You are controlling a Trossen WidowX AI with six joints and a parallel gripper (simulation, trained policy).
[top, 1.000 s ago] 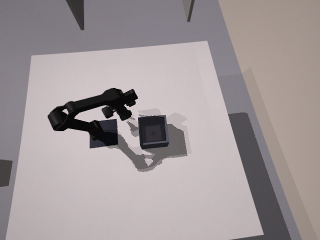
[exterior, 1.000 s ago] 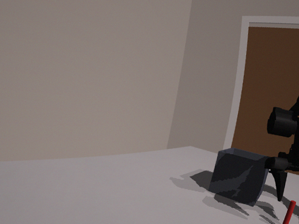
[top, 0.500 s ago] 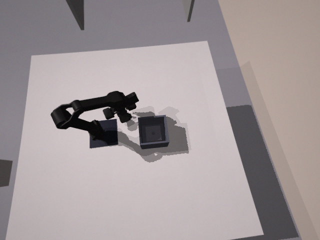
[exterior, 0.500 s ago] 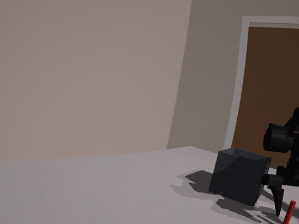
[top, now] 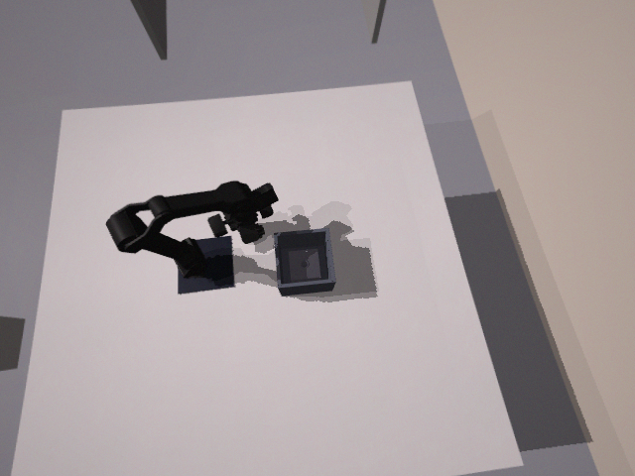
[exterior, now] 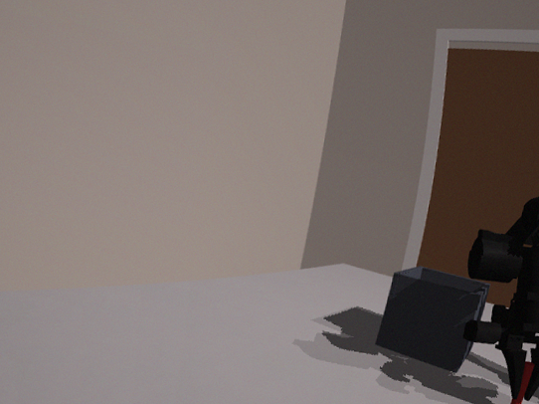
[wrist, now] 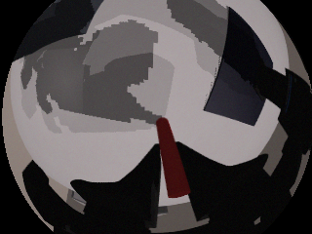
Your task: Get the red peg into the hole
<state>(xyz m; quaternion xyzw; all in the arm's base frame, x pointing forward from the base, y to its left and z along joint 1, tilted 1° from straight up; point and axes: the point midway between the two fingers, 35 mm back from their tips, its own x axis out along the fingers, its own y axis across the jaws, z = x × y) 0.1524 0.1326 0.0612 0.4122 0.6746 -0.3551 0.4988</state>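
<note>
My gripper tip is 200 mm short of the plate, 160 mm to the left of it and 20 mm below it. Also, from my gripper tip: red peg 10 mm to the right, 10 mm above.
</note>
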